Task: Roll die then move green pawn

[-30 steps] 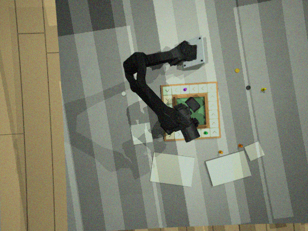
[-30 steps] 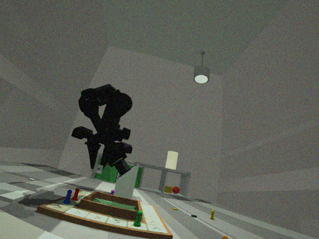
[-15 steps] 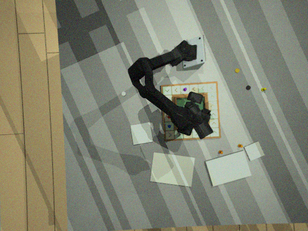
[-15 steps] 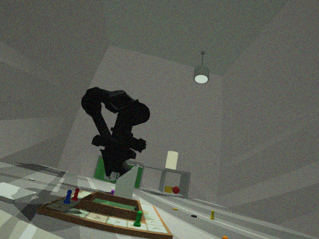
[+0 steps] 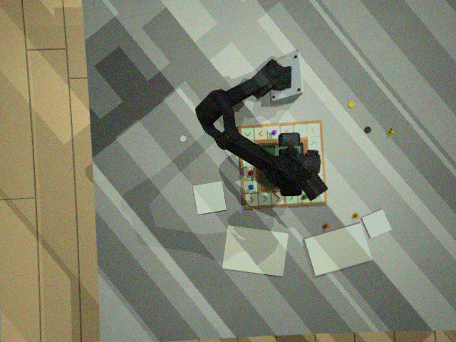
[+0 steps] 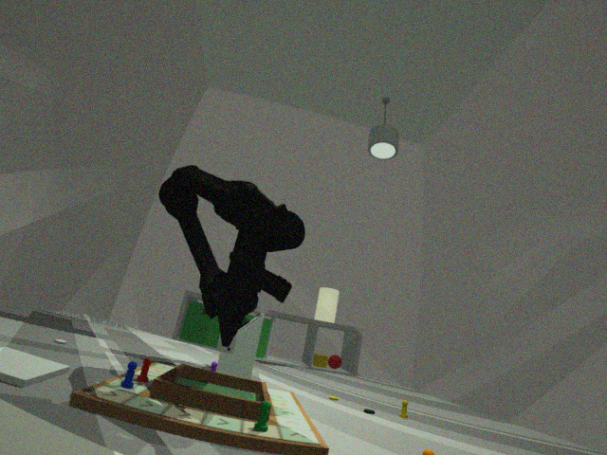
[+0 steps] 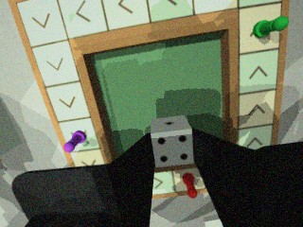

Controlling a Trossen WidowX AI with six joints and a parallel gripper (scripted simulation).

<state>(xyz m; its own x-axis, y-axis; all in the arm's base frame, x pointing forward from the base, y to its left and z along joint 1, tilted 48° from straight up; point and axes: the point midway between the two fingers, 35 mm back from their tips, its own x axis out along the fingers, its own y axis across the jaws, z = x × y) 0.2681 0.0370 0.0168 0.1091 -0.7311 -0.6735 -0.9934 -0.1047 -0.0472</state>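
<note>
Right now the green pawn is 110 mm ahead of my gripper tip, 70 mm to the left of it and 60 mm below it. Also, from my gripper tip: green tray 80 mm below; then red pawn 110 mm to the right, 60 mm below, 30 mm ahead; then white die right at my gripper tip.
</note>
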